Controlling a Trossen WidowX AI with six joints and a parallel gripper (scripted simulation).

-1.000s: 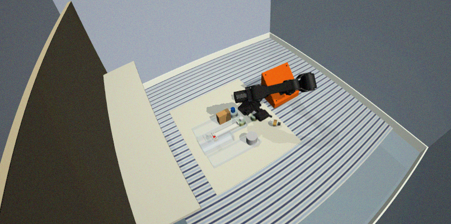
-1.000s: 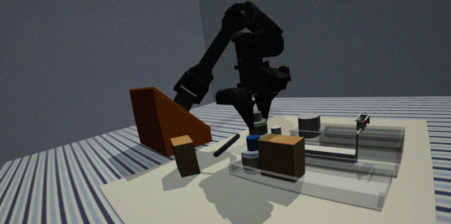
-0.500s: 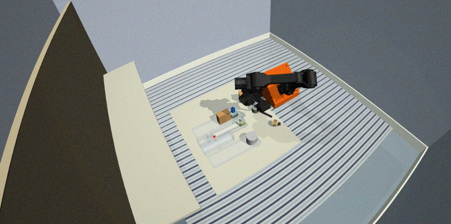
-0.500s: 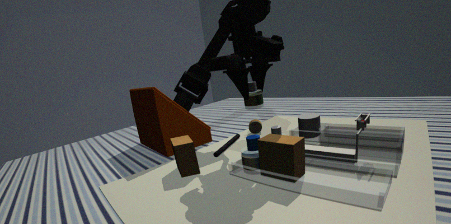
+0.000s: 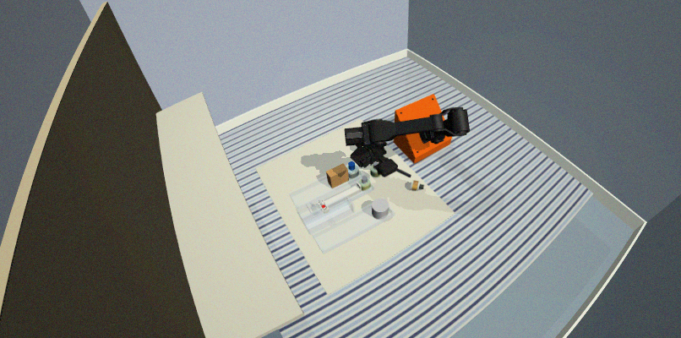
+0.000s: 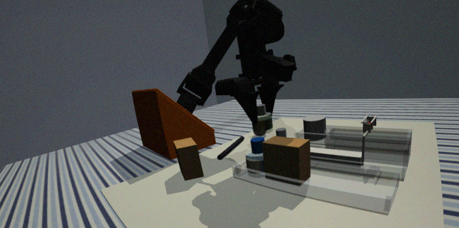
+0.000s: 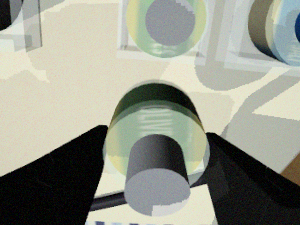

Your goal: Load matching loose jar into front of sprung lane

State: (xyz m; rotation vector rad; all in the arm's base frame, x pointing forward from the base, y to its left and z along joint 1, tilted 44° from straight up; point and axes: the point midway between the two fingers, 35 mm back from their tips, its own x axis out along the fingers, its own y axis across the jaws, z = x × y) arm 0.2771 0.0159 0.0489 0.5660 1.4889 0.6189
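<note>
Now: the blue-lidded jar 60 mm ahead of my gripper tip, 80 mm to the right of it and 40 mm below it. Also, from my gripper tip: pusher plate (160 mm ahead, 30 mm to the left, 30 mm below); then black rod (100 mm behind, 10 mm to the right, 70 mm below); then grey can (60 mm ahead, 130 mm to the left, 50 mm below).
</note>
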